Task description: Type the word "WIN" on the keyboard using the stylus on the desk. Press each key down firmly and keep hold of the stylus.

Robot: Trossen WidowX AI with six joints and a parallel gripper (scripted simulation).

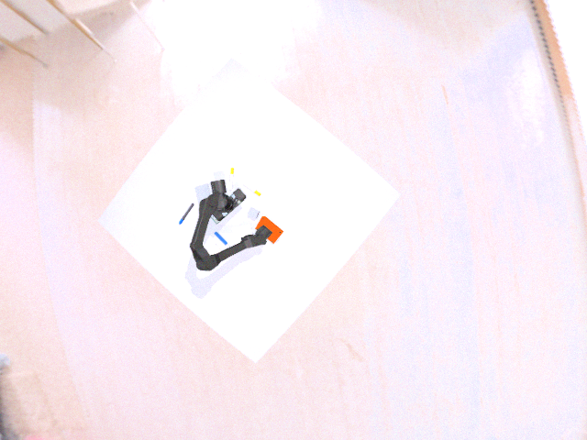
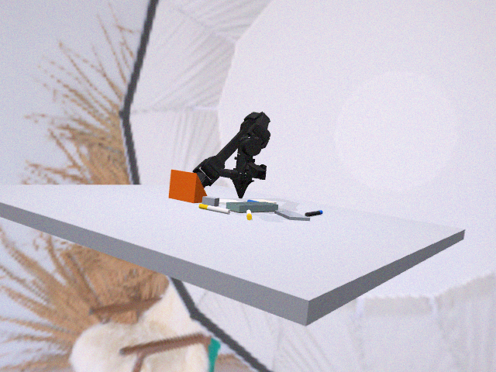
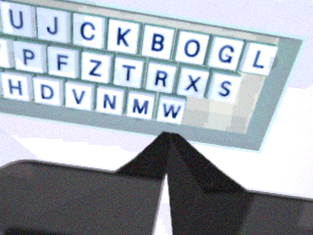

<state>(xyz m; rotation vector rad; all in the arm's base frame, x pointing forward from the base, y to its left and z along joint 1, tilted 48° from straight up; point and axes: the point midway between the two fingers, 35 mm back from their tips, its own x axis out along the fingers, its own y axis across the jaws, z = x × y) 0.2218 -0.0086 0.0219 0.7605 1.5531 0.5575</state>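
Right now the W key is 30 mm below my gripper tip and 10 mm ahead of it. Also, from my gripper tip: flat grey block: 170 mm ahead, 80 mm to the left, 40 mm below; blue stylus: 190 mm to the left, 90 mm behind, 30 mm below.
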